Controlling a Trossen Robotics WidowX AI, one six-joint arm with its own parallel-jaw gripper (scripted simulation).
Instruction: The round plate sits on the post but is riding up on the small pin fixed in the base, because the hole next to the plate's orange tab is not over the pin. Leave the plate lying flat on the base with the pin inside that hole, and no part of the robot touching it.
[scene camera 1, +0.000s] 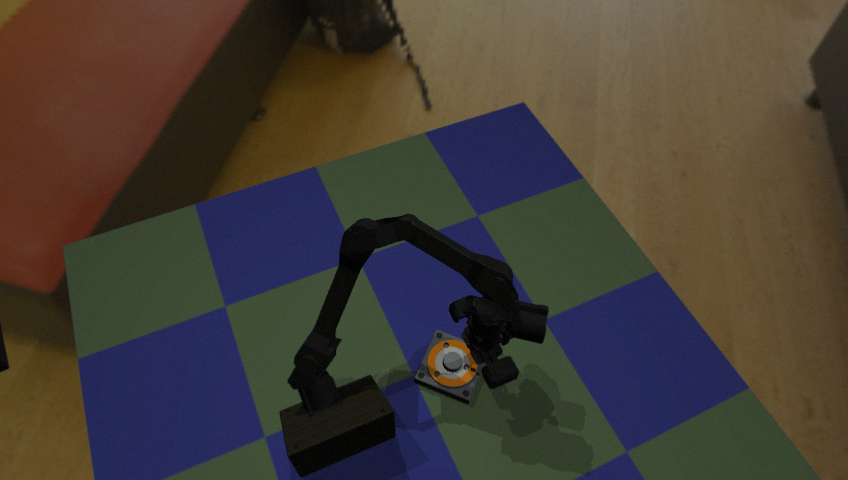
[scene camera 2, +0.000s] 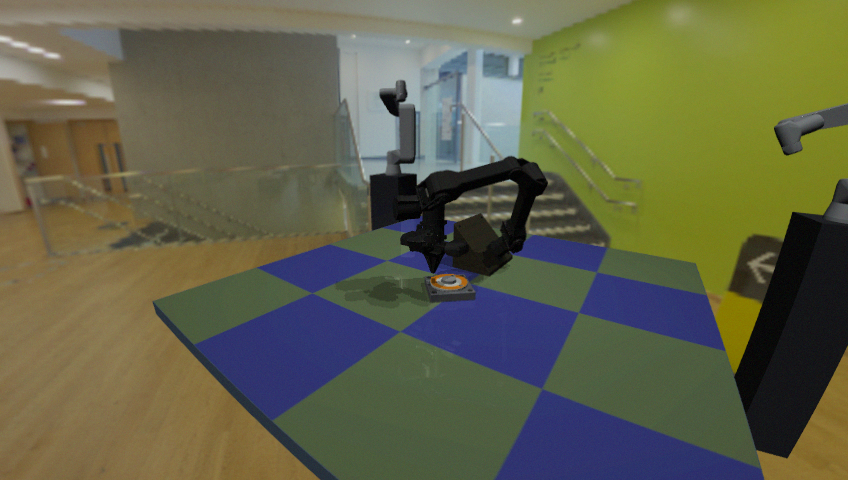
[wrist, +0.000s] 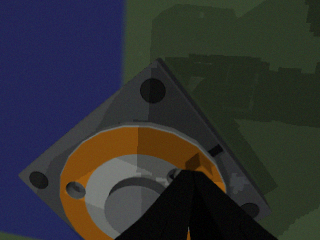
My gripper (scene camera 1: 478, 357) is shut and holds nothing. Also in view: a round plate (scene camera 1: 458, 379).
My gripper also shows in scene camera 2 (scene camera 2: 433, 272) and in the wrist view (wrist: 190, 180).
